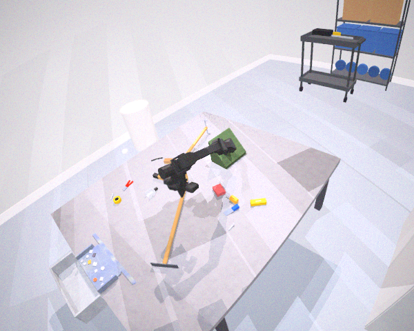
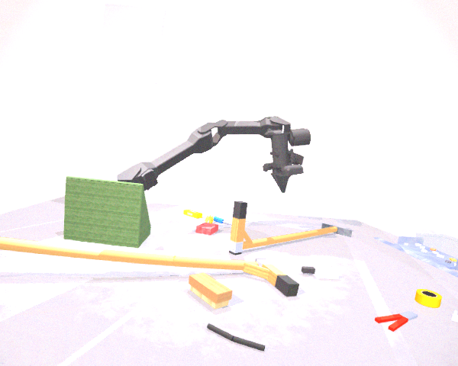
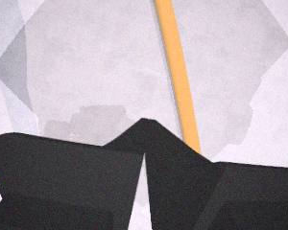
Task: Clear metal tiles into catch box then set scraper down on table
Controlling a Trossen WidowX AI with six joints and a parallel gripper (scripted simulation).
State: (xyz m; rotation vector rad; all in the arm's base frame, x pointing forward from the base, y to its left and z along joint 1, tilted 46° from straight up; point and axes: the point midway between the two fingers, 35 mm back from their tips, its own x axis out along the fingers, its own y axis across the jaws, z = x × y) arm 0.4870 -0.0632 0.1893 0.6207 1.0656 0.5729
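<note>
The long scraper lies 100 mm below my gripper tip, 50 mm ahead of it and 40 mm to the right of it. From my gripper tip the other things lie so: blue piece: 190 mm to the left, 160 mm behind, 150 mm below; then red block: 250 mm behind, 150 mm below, 40 mm to the left; then yellow tape roll: 490 mm to the right, 160 mm ahead, 150 mm below.
</note>
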